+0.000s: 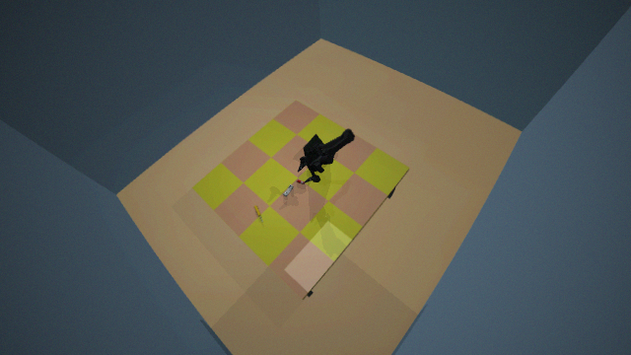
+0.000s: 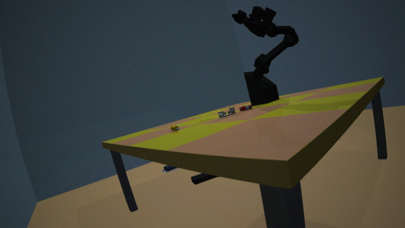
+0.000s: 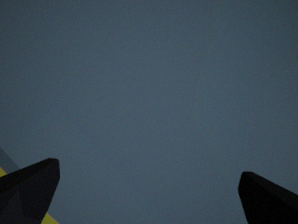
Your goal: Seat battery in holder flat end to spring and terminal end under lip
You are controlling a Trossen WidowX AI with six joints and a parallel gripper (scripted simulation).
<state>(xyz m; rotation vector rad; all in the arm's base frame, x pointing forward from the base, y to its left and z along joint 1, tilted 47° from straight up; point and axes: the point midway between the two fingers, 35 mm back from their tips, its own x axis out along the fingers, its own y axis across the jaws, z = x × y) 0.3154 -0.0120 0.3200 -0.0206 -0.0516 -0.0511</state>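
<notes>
Now: gripper tip 410 mm above the battery, 180 mm to the left of it and 110 mm past it.
</notes>
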